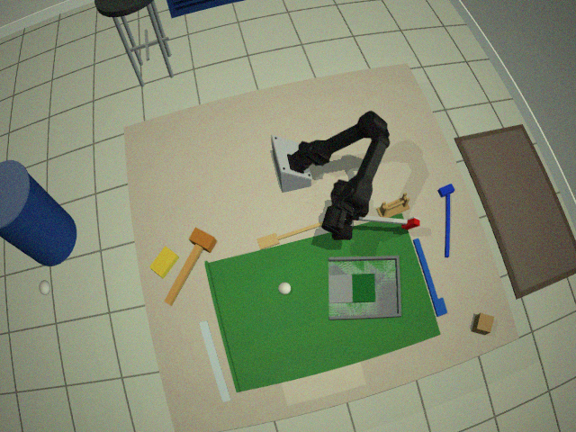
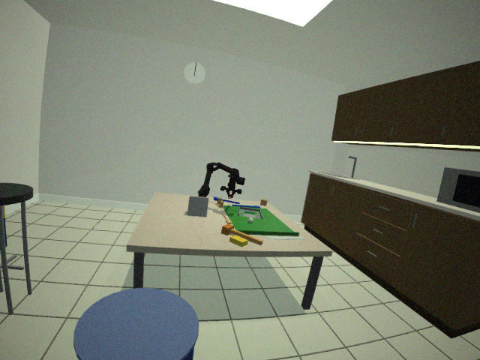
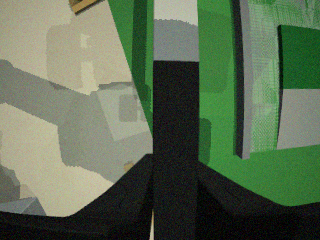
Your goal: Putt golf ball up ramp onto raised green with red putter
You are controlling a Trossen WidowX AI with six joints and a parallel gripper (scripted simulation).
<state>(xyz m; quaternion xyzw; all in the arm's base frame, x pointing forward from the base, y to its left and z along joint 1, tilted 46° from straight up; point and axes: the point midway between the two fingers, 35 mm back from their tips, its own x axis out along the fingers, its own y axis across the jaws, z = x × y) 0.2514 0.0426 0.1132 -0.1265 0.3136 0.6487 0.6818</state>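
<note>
Now: the wooden paddle 30 mm behind my gripper tip, 200 mm to the right of it and 130 mm below it. The rest, counted from my gripper tip: white golf ball 160 mm ahead, 230 mm to the right, 110 mm below; then green mat 230 mm ahead, 110 mm to the right, 130 mm below; then wooden stand 50 mm behind, 210 mm to the left, 100 mm below.
</note>
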